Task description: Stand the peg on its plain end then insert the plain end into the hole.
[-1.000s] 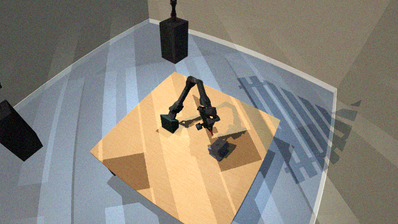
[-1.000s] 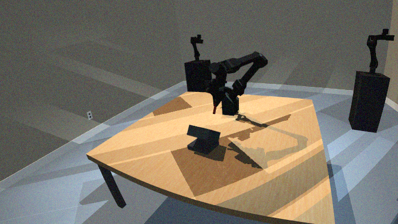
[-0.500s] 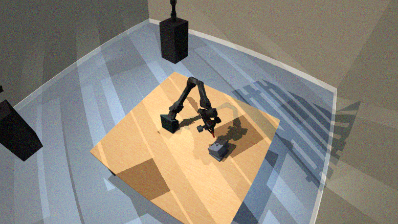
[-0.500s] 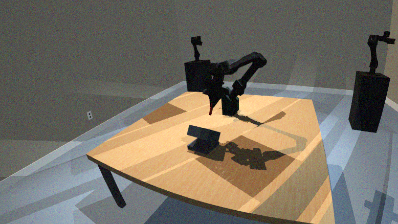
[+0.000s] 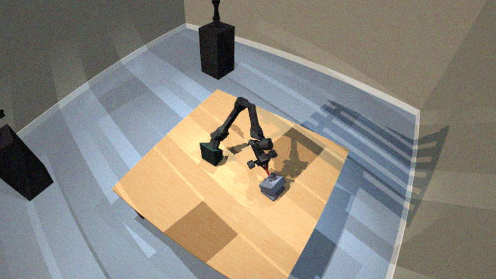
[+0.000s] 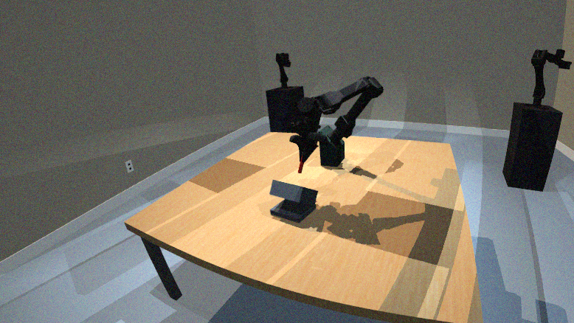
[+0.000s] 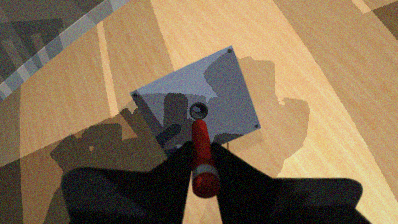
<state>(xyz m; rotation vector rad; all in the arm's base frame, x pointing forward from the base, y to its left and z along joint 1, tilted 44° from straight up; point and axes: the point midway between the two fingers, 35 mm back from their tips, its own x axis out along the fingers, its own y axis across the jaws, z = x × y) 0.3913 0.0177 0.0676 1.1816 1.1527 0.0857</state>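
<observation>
Right now my gripper tip is 9 cm above the grey sloped panel, 6 cm short of it and 1 cm to the left of it. Also, from my gripper tip: red peg (1 cm behind, 1 cm above); then dark panel base (16 cm below, 8 cm ahead, 1 cm to the right).
</observation>
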